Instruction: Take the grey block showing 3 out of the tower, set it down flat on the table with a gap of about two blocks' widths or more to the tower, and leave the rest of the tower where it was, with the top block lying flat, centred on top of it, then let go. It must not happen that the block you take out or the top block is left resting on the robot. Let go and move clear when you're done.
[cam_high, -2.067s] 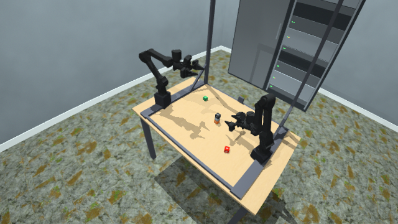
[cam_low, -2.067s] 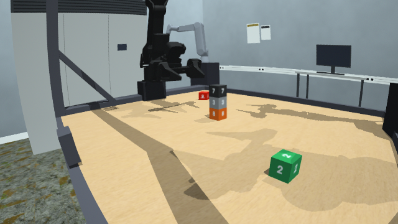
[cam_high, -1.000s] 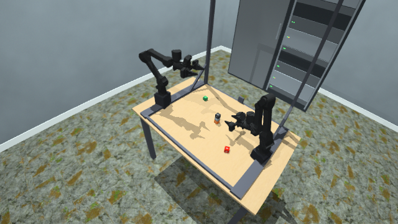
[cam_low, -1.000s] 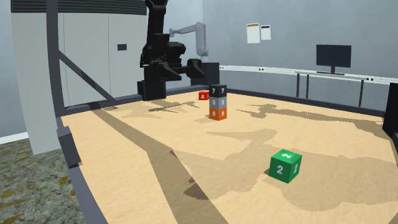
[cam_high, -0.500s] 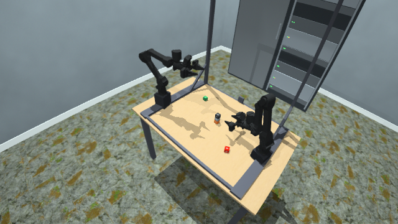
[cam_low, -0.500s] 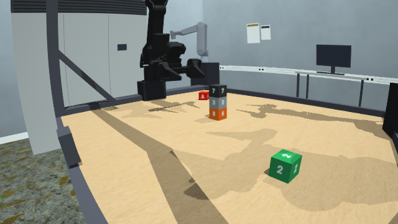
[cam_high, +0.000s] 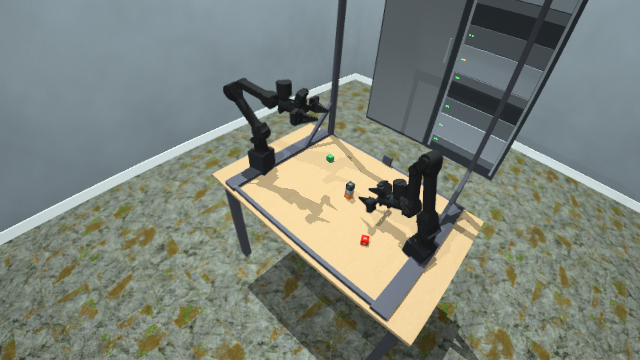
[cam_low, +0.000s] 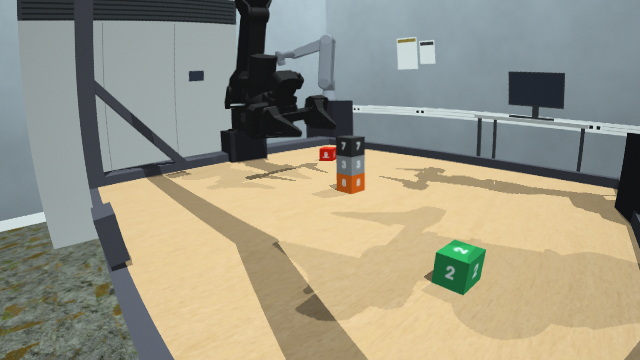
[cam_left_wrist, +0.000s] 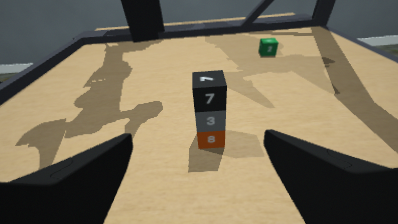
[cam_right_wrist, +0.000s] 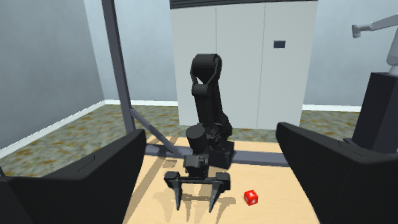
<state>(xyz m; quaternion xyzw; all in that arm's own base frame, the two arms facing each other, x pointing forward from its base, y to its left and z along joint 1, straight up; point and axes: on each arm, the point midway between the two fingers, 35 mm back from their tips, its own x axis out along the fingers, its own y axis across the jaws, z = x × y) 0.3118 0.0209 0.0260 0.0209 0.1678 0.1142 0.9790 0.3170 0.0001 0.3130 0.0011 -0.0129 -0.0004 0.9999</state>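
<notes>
Right now my right hand is 390 mm above the grey block showing 3, 170 mm to the right of it and 80 mm past it.
</notes>
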